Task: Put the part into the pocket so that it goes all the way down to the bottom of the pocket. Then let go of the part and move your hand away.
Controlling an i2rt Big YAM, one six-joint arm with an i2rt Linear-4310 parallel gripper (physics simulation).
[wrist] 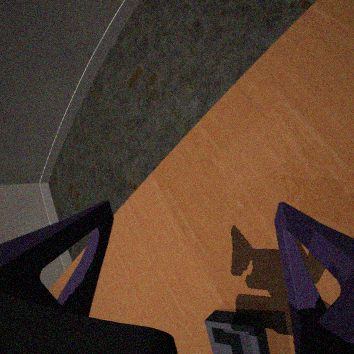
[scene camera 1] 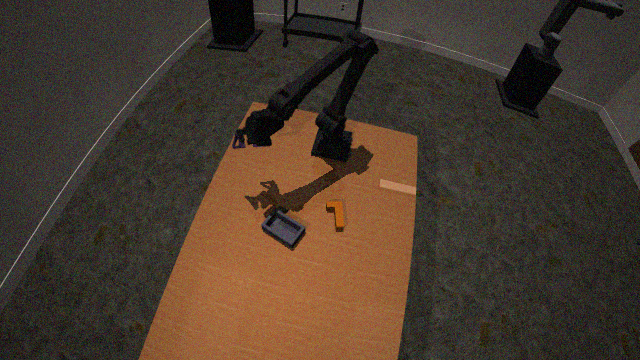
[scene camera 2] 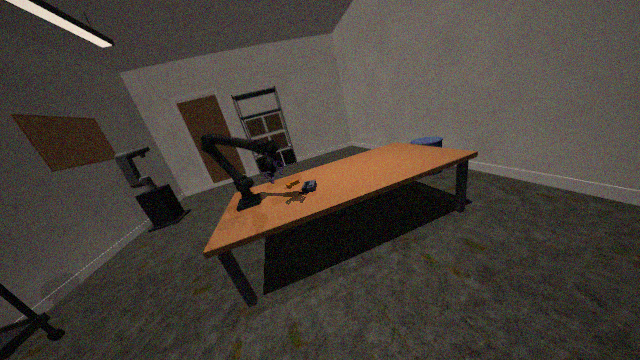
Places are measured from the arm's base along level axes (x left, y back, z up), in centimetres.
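Where they show: gripper, fingertip midpoint: [wrist: 191, 210] [scene camera 1: 243, 146] [scene camera 2: 277, 179]; arm's base at its link origin: [scene camera 1: 332, 141] [scene camera 2: 249, 200].
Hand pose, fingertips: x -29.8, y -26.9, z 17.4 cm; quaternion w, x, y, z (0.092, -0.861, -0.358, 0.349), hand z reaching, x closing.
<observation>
Each offset is from my fingertips to the top centre of the thing. Level surfaces: height alone.
The orange L-shaped part {dx +38.5, dy -8.4, dz -17.2 cm} [scene camera 1: 339, 218] [scene camera 2: 293, 184] lies flat on the table, to the right of the pocket in the first scene view. The pocket is a grey rectangular block with a raised rim {dx +21.1, dy -19.0, dz -16.6 cm} [scene camera 1: 276, 238] [scene camera 2: 310, 187] [wrist: 219, 317]; no part shows inside it in the first scene view. A corner of it shows at the bottom of the wrist view. My gripper [scene camera 1: 249, 143] [scene camera 2: 271, 173] [wrist: 191, 210] is open and empty, with its purple fingers wide apart. It hangs above the table's left edge in the first scene view, apart from both part and pocket.
The wooden table {dz -20.3 cm} [scene camera 1: 280, 305] [scene camera 2: 380, 167] carries the arm's base [scene camera 1: 332, 144]. The arm's shadow falls beside the pocket. A pale strip [scene camera 1: 397, 187] lies near the right edge. A second arm on a pedestal [scene camera 1: 531, 77] stands off the table.
</observation>
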